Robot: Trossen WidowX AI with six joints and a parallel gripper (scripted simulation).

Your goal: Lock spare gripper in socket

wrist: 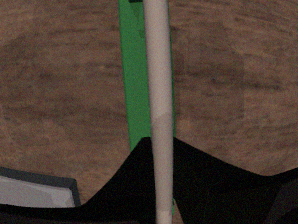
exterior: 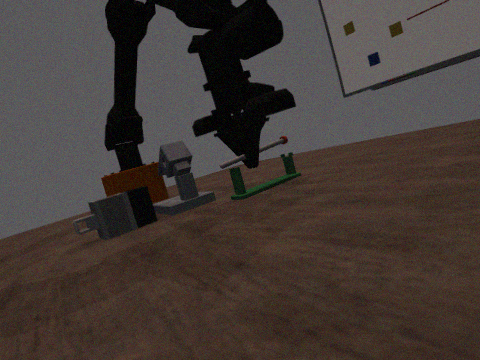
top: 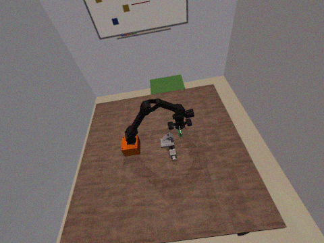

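The green rack lies 1 cm behind my gripper tip, 2 cm to the left of it and 1 cm below it. From my gripper tip the other things lie so: grey mount (9 cm behind, 10 cm to the right, 1 cm above); spare gripper (5 cm behind, 22 cm to the right, 1 cm below).
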